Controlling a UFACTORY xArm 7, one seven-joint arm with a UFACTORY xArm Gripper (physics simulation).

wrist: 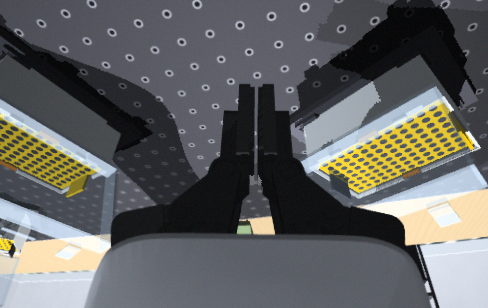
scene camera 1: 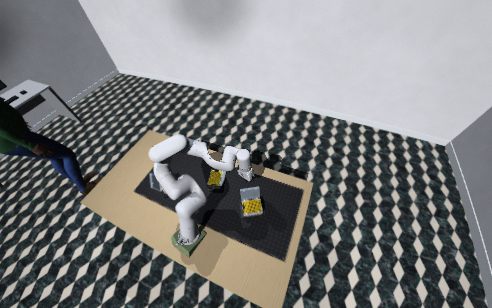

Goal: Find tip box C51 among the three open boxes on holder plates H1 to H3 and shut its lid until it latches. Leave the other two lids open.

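Seen in the pictures: gripper, fingertip midpoint: (wrist: 256,104) (scene camera 1: 247,180); arm's base, link origin: (scene camera 1: 188,235).
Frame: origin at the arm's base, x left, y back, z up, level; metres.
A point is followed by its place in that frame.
Three boxes with yellow racks and clear bluish lids stand open. The right box (scene camera 1: 252,206) (wrist: 395,150) has its lid (scene camera 1: 250,192) {x -0.254, y -0.371, z 0.082 m} raised. The middle box (scene camera 1: 216,178) (wrist: 45,155) also has its lid up. The left box (scene camera 1: 155,182) {x 0.383, y -0.191, z 0.075 m} is partly hidden behind the arm; part of its yellow rack (wrist: 7,245) {x 0.305, y -0.205, z 0.035 m} shows at the wrist view's left edge. No label is legible, so I cannot tell which is C51. My gripper (scene camera 1: 246,177) {x -0.202, y -0.444, z 0.084 m} (wrist: 256,104) {x -0.202, y -0.444, z 0.084 m} is shut and empty, above the mat between the middle and right boxes, toward the far side, touching neither.
The black perforated mat (scene camera 1: 272,240) {x -0.475, y -0.174, z -0.022 m} (wrist: 215,65) {x -0.154, y -0.401, z -0.022 m} lies on the wooden table (scene camera 1: 240,275) {x -0.372, y 0.066, z -0.035 m}. The arm's green base (scene camera 1: 189,246) {x -0.045, y 0.054, z 0.018 m} (wrist: 244,228) {x -0.073, y -0.051, z -0.025 m} is at the near edge, and the arm arches over the left part. A person (scene camera 1: 65,155) stands off the table's left side.
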